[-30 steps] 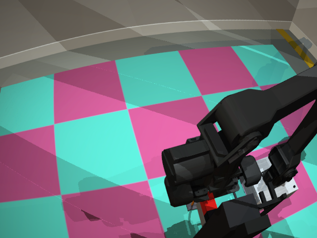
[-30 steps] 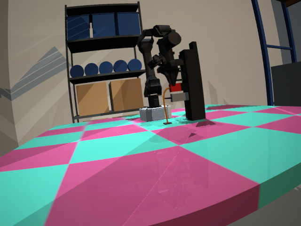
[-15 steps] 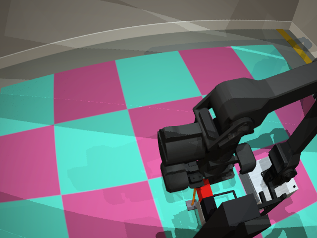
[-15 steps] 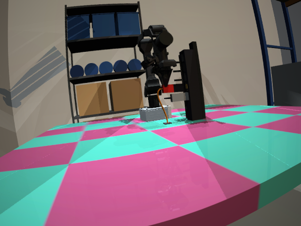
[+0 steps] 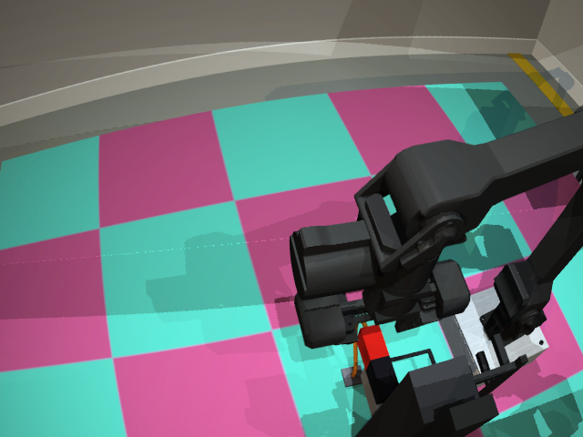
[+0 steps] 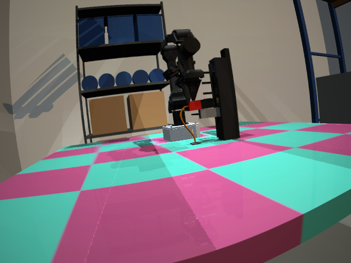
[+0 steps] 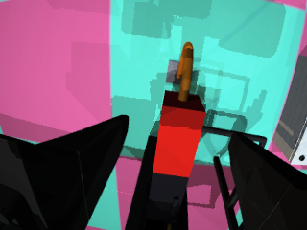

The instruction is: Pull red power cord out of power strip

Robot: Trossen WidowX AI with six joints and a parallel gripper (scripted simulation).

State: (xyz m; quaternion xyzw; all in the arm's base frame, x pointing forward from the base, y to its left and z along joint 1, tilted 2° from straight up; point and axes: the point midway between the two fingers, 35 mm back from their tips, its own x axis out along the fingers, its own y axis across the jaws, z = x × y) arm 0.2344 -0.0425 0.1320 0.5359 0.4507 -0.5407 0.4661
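My gripper tip is now 30 mm to the right of the red plug and 10 mm above it. Round my gripper tip: black power strip: 20 mm ahead, 140 mm to the left.
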